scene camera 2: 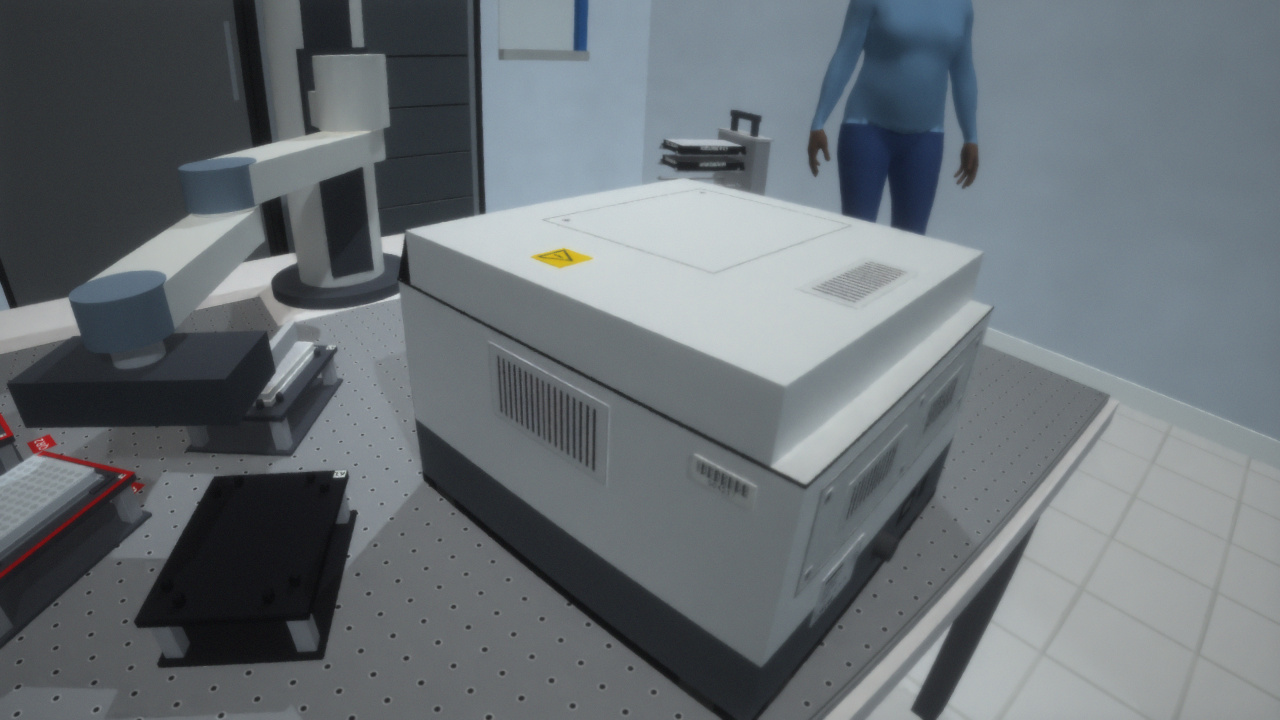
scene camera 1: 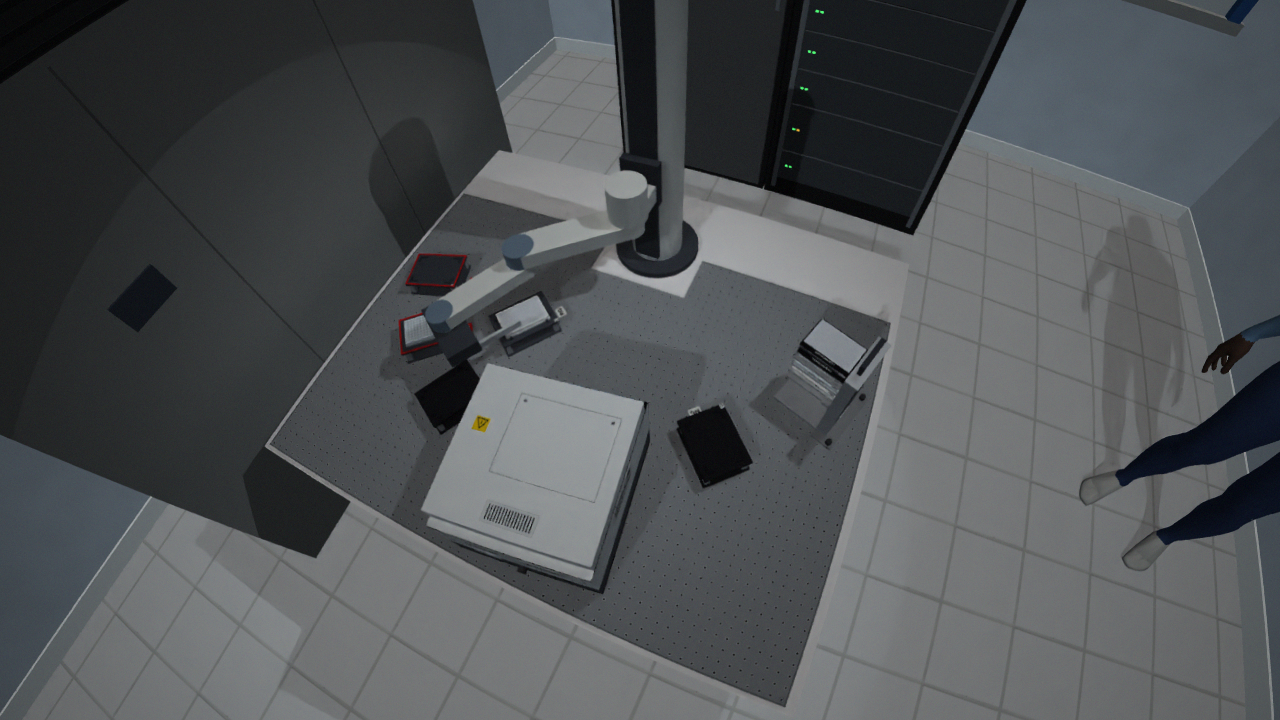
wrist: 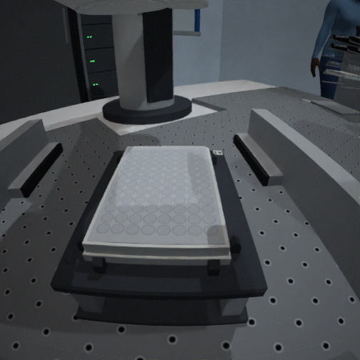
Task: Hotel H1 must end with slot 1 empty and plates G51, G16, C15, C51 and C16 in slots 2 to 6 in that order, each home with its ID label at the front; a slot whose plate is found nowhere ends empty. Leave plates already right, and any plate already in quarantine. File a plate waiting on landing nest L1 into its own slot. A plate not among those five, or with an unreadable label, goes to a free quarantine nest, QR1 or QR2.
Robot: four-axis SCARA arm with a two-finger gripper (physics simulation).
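Frame: origin at the arm's base, x ahead, y left, z up, level; millimetres.
Seen in the pictures: gripper, fingertip midpoint: (scene camera 2: 235, 331) (scene camera 1: 509, 305); arm's base, link origin: (scene camera 2: 344, 283) (scene camera 1: 657, 246).
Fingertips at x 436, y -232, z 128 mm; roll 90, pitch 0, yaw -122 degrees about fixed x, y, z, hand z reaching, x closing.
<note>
Offsets run from my fingertips to a thing's top centre. "pt": to the spot under its first point.
My gripper (scene camera 1: 518, 326) (wrist: 145, 127) is open with nothing between its fingers. A finger stands to each side of a white round-well plate {dx -14, dy +17, dz -51 mm} (scene camera 1: 526, 313) (wrist: 162, 195), which lies flat on a dark raised nest (wrist: 160, 283); the fingers look higher than it. The plate's side facing the wrist camera shows no label, and the nest's small tag is too small to read. Another plate {dx +119, dy -224, dz -51 mm} (scene camera 1: 418, 331) (scene camera 2: 40, 495) sits on a red-edged nest {pt dx +100, dy -190, dz -110 mm} (scene camera 2: 73, 530). A second red-edged nest {dx -68, dy -329, dz -59 mm} (scene camera 1: 436, 271) holds no plate. Hotel H1 (scene camera 2: 757, 162) holds several plates at the far right; their IDs cannot be read.
A black nest {dx +257, dy -46, dz -55 mm} (scene camera 1: 447, 396) (scene camera 2: 250, 546) without a plate stands beside the big white instrument {dx +366, dy +315, dz +139 mm} (scene camera 1: 537, 447) (scene camera 2: 680, 268). Another black nest {dx +120, dy +610, dz -61 mm} (scene camera 1: 713, 443) stands between the instrument and the hotel. The arm's column (scene camera 1: 671, 134) (wrist: 132, 60) rises at the back. A person stands beyond the table.
</note>
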